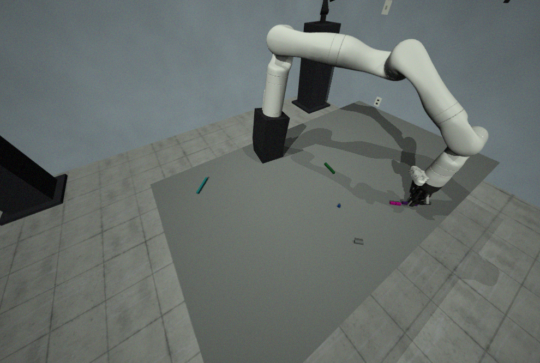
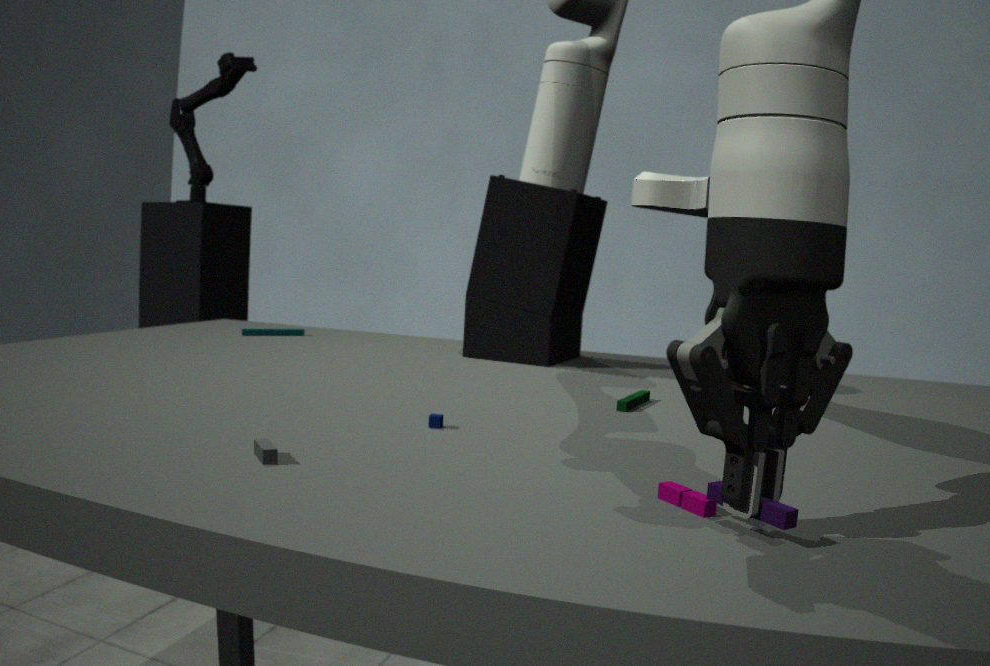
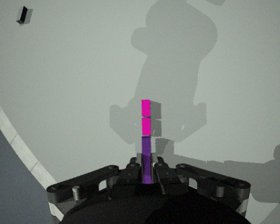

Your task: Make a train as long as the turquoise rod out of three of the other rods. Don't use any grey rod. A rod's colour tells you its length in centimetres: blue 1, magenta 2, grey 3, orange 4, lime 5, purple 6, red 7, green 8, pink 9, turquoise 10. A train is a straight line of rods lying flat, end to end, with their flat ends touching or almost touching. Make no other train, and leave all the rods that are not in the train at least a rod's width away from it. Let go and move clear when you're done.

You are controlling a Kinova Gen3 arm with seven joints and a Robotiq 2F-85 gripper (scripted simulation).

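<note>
Now: the purple rod 1 cm below my hand. From my hand the other things lie so: small blue rod (26 cm to the right, 16 cm behind, 3 cm below); grey rod (32 cm to the right, 3 cm below); green rod (36 cm behind, 12 cm to the right, 3 cm below).
</note>
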